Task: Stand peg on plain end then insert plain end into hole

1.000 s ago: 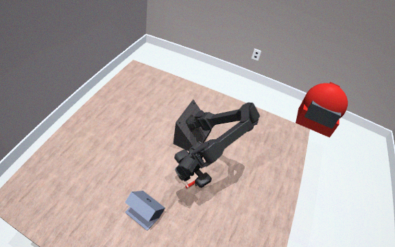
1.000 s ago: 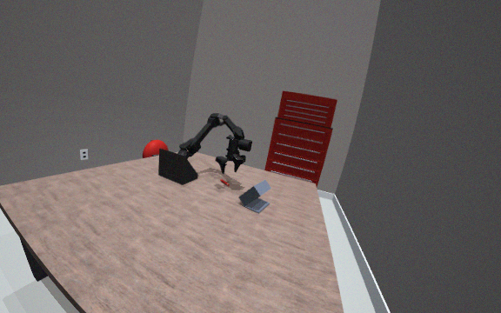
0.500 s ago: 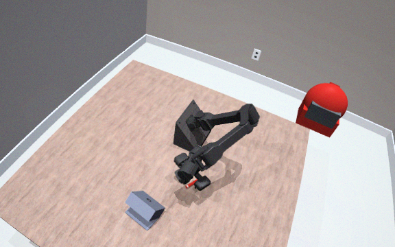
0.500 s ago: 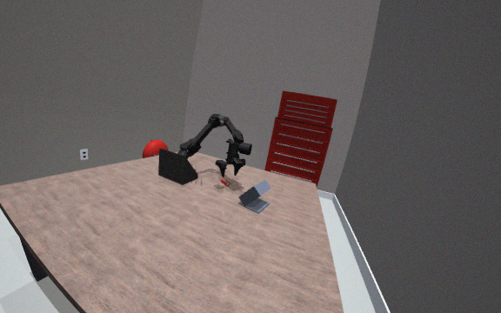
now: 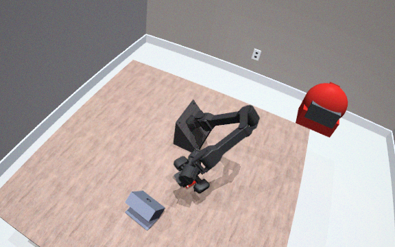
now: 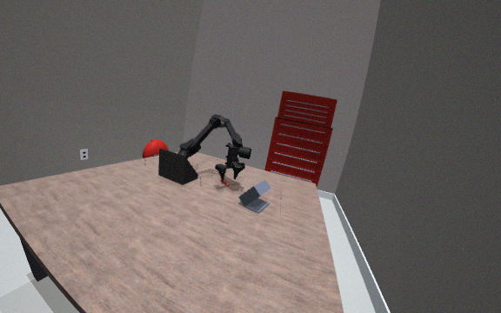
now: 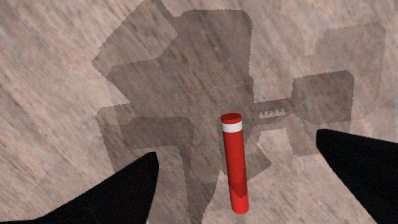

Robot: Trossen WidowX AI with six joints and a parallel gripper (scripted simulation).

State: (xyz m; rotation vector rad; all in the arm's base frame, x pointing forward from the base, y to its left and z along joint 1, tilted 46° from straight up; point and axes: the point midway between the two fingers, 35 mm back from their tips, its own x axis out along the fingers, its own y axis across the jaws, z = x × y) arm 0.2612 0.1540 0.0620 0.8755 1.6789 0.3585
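My gripper tip is 1 cm past the red peg and 3 cm above it. The rest, counted from my gripper tip: sloped panel 21 cm ahead, 9 cm to the right, 3 cm above.
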